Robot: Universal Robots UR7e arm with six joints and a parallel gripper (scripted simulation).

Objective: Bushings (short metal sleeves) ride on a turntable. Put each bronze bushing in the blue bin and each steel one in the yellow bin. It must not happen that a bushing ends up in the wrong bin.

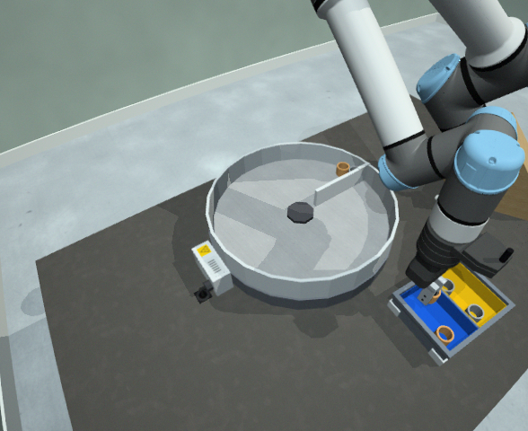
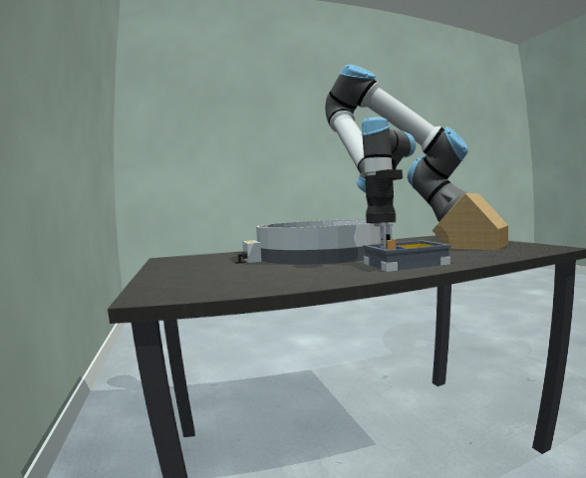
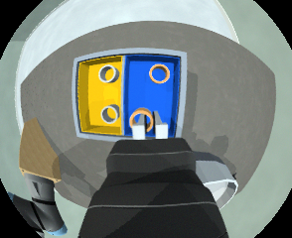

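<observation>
Now: the bin 40 mm behind my hand, 40 mm to the left of it and 40 mm below it. The rest, counted from my hand: turntable: 30 mm ahead, 320 mm to the right, 10 mm below.
</observation>
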